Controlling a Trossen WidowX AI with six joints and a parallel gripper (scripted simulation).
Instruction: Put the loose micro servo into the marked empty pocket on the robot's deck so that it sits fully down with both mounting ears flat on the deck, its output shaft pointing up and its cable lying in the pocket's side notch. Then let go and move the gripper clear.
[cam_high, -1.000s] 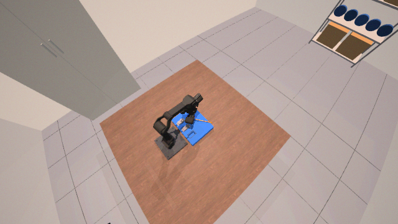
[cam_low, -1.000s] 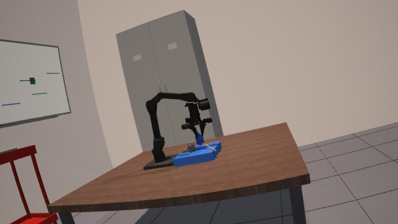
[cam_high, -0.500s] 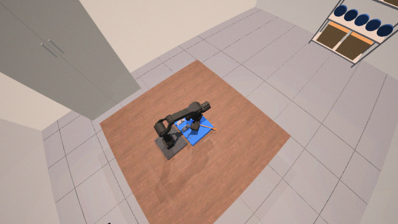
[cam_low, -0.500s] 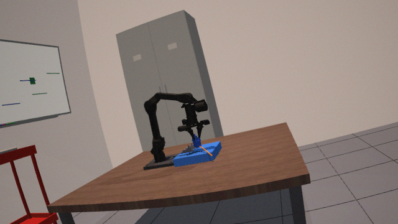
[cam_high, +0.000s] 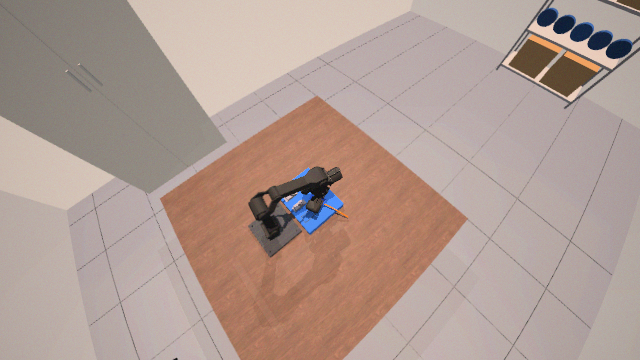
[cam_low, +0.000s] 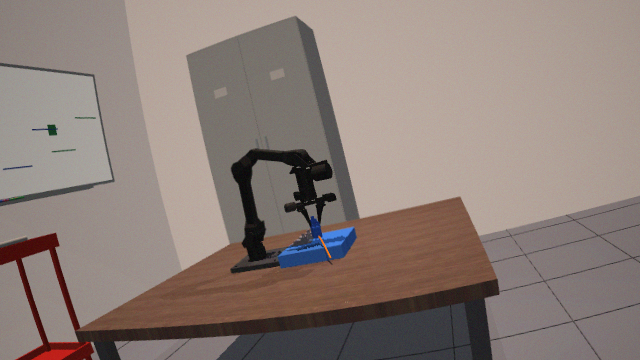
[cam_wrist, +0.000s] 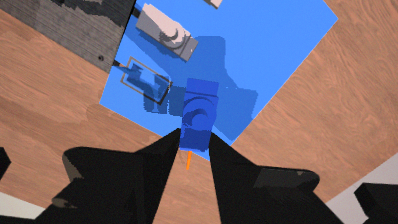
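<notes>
The blue deck lies 1 cm ahead of my gripper tip, 8 cm to the left of it and 10 cm below it.
</notes>
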